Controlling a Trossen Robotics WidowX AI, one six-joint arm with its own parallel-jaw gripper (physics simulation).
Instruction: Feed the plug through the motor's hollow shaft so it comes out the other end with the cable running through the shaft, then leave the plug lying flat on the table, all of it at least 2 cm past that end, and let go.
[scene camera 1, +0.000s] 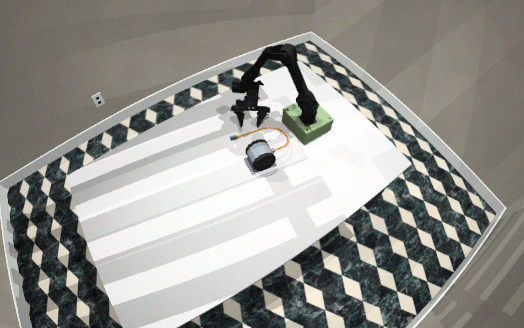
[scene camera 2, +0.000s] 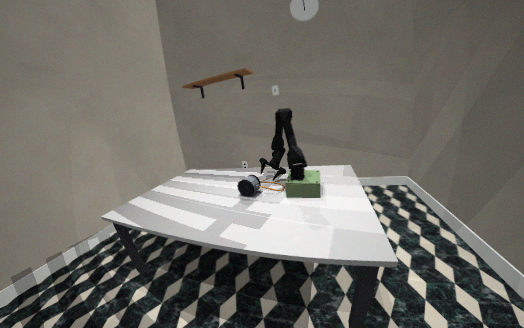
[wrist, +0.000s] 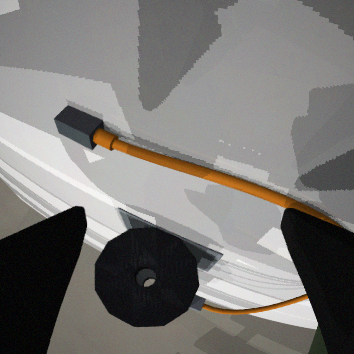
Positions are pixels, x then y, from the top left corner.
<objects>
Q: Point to my gripper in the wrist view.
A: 187, 219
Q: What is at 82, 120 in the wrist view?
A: A small plug.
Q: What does my gripper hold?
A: Nothing.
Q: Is my gripper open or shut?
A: Open.
</objects>
